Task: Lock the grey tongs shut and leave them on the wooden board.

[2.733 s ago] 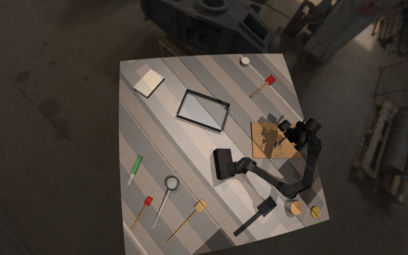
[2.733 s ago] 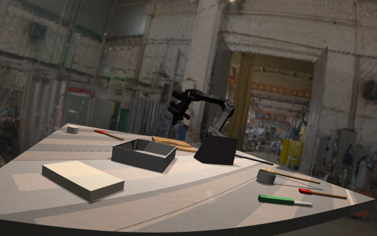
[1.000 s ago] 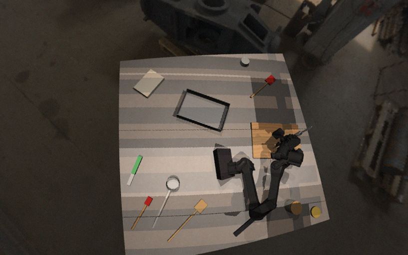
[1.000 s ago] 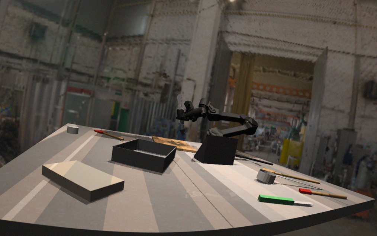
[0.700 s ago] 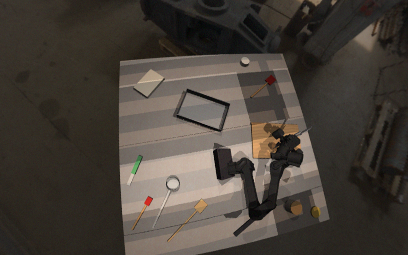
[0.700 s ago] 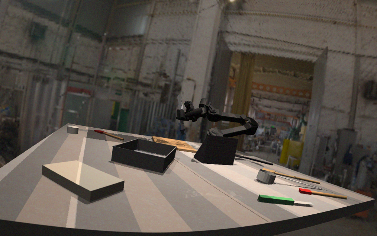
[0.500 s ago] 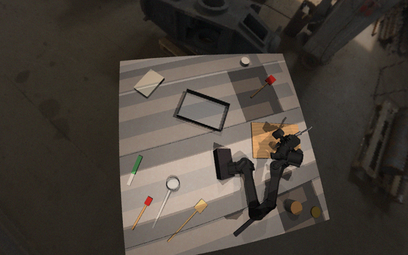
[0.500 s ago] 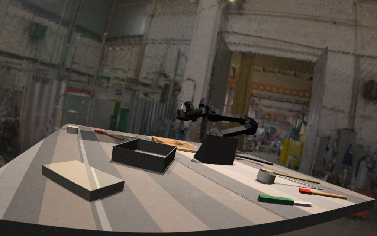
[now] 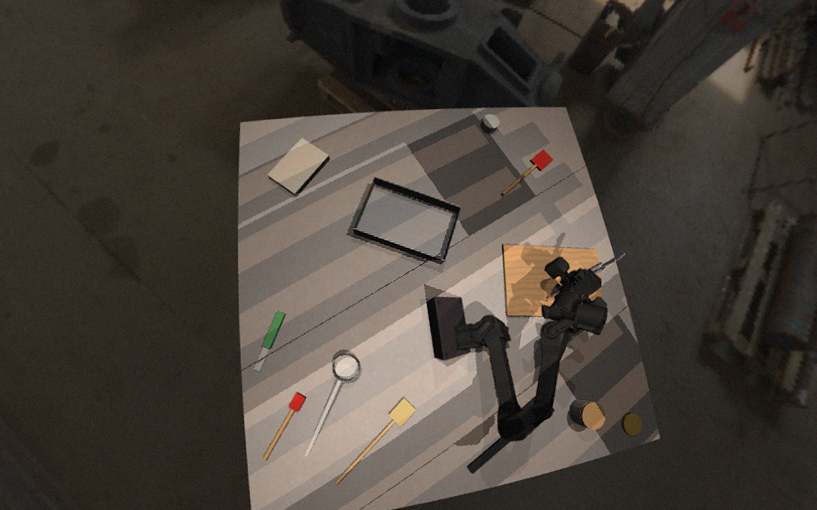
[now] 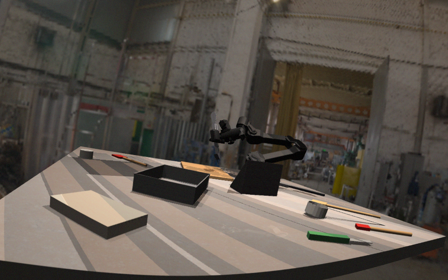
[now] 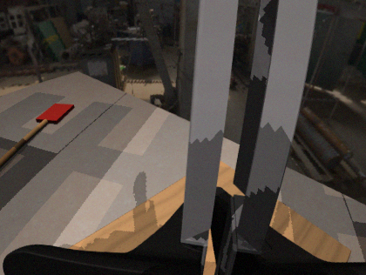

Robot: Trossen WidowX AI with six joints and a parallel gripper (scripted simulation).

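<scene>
My gripper tip is 17 cm above the wooden board. The rest, counted from my gripper tip: black spatula 46 cm behind, 19 cm to the left, 17 cm below; then roasting tin 21 cm ahead, 50 cm to the left, 15 cm below; then red spatula 42 cm ahead, 2 cm to the left, 17 cm below.
</scene>
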